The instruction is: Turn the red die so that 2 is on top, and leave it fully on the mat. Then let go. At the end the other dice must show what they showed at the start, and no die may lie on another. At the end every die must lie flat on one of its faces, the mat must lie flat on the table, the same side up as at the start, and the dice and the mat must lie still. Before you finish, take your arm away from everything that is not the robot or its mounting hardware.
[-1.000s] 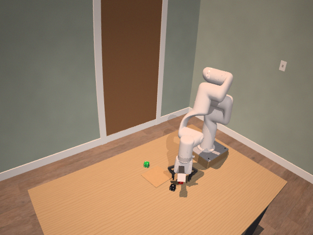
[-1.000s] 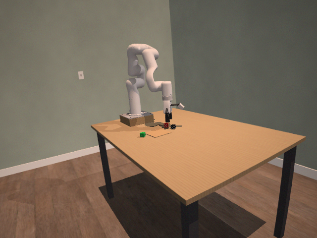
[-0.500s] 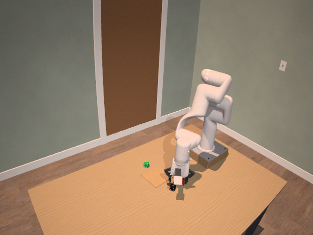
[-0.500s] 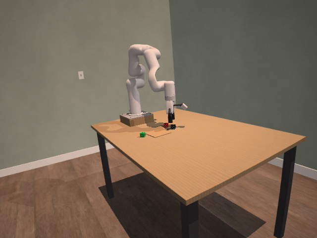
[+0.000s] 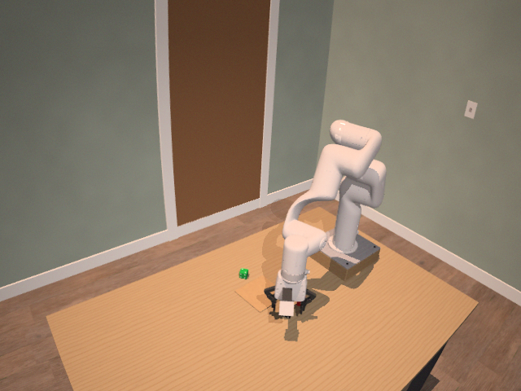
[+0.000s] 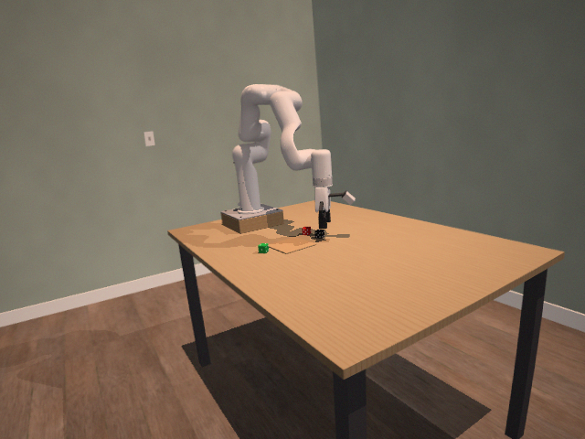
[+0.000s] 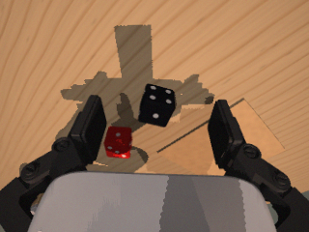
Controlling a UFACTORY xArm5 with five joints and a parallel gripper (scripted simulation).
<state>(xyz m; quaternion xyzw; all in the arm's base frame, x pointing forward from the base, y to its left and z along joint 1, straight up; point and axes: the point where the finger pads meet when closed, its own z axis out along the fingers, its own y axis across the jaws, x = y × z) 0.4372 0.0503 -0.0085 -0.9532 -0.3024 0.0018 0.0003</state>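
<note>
Now: the black die 20 mm behind my hand, 10 mm to the right of it and 40 mm below it. The rest, counted from my hand: tan mat (40 mm behind, 150 mm to the right, 60 mm below); then red die (100 mm behind, 10 mm to the right, 40 mm below); then green die (60 mm behind, 260 mm to the right, 40 mm below).
</note>
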